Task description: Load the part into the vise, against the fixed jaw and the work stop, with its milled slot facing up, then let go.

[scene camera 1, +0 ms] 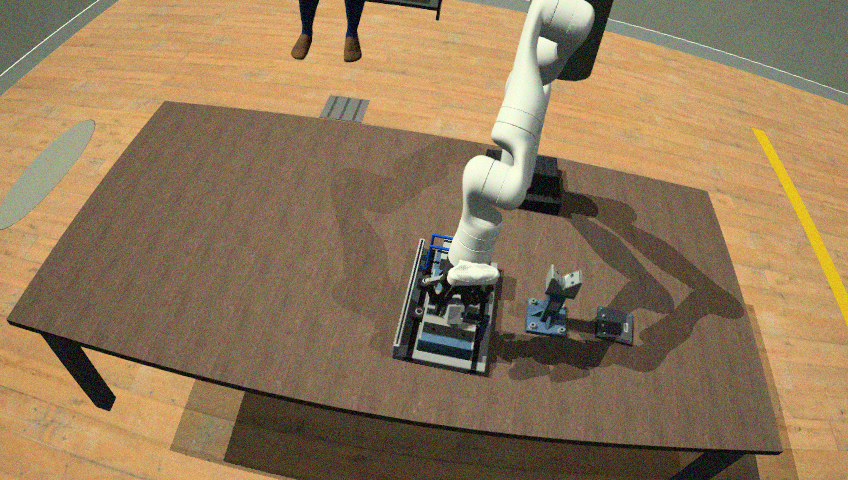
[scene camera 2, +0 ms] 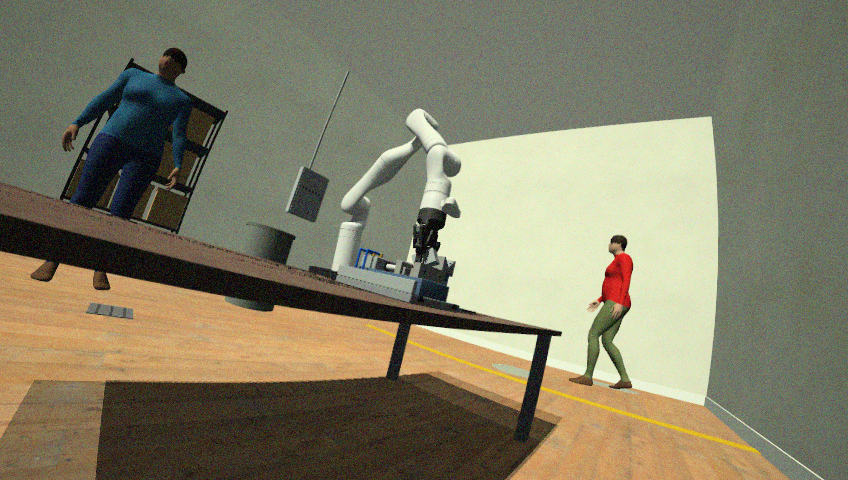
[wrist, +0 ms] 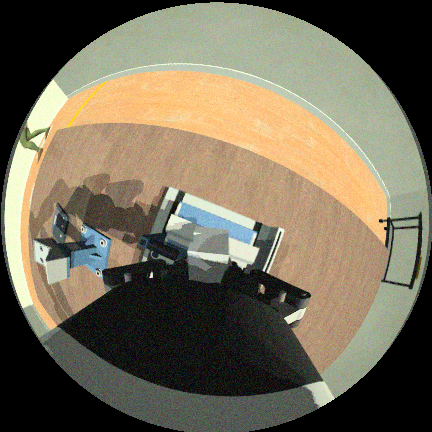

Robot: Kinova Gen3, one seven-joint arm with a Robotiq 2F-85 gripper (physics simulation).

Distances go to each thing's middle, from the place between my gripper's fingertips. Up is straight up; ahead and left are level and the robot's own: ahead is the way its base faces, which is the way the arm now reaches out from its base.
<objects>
My hand is 30 mm below the grey part (wrist: 207,256). The rest, counted from my hand: holder plate (scene camera 1: 614,320) 170 mm behind, 370 mm to the left, 80 mm below.
</objects>
